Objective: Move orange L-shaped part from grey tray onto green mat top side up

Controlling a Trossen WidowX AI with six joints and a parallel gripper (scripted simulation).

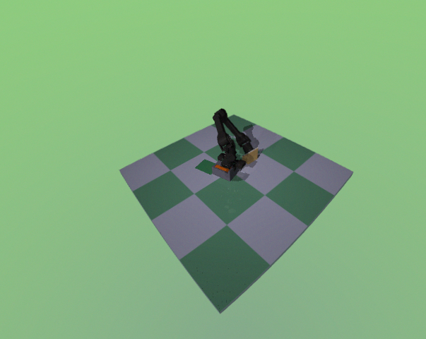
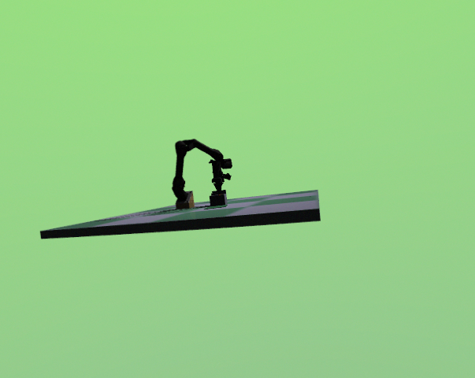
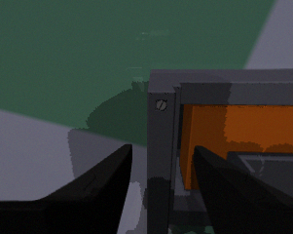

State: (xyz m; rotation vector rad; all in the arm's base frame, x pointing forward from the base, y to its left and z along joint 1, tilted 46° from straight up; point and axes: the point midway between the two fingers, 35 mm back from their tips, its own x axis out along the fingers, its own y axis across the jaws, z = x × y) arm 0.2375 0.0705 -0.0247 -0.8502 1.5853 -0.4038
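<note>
Right now the orange L-shaped part is 10 mm ahead of my gripper tip, 50 mm to the right of it and 20 mm below it. Round my gripper tip: green mat (60 mm ahead, 210 mm to the right, 80 mm below).
</note>
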